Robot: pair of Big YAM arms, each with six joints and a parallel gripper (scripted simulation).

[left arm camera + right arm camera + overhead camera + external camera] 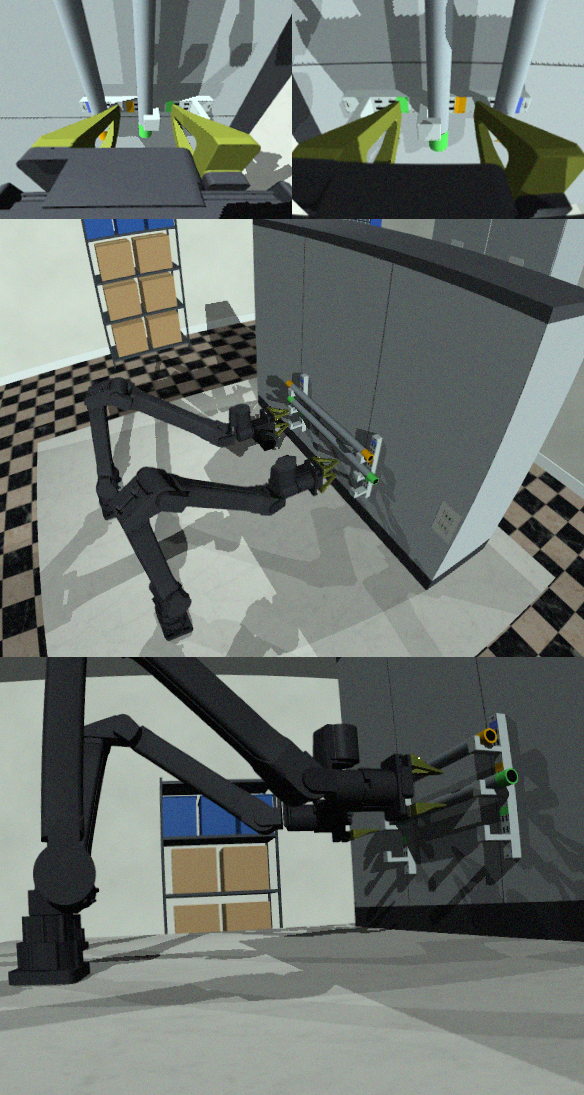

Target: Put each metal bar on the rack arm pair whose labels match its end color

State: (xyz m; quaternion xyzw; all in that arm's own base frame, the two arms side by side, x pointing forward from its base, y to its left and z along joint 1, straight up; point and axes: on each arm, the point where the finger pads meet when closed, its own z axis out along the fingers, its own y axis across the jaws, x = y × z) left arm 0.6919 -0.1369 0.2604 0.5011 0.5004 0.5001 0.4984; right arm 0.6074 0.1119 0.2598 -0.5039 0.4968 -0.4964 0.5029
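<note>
Now: the green-ended bar 160 mm to the right of my left hand and 50 mm ahead of it. The rest, counted from my left hand: grey cabinet wall 240 mm ahead, 190 mm above, 140 mm to the right; then orange-ended bar 150 mm to the right, 80 mm above, 40 mm ahead; then wall outlet 670 mm to the right, 40 mm above, 10 mm ahead.
The green-ended bar lies 10 cm ahead of my right hand and 14 cm to the left of it. Round my right hand: grey cabinet wall 29 cm ahead, 15 cm to the left, 19 cm above; then orange-ended bar 9 cm ahead, 15 cm to the left, 8 cm above; then wall outlet 6 cm ahead, 37 cm to the right, 4 cm above.
</note>
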